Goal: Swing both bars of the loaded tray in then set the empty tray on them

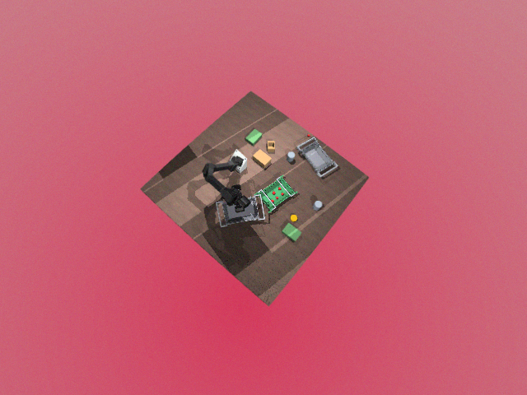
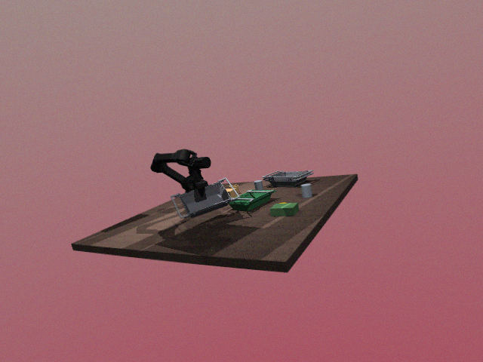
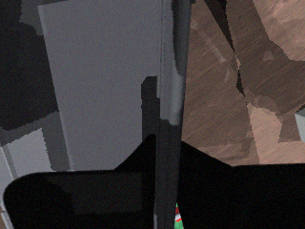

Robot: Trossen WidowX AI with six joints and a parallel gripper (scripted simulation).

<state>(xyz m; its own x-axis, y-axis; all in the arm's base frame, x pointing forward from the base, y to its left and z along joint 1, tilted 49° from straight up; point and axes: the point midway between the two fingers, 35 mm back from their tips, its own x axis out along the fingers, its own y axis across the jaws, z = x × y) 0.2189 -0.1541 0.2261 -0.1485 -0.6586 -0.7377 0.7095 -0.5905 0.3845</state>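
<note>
Right now my gripper tip is 5 cm to the left of the grey tray and 5 cm short of it. From my gripper tip the other things lie so: brown crate (56 cm to the left, 12 cm below, 11 cm behind); then yellow disc (37 cm ahead, 18 cm to the left, 12 cm below).
</note>
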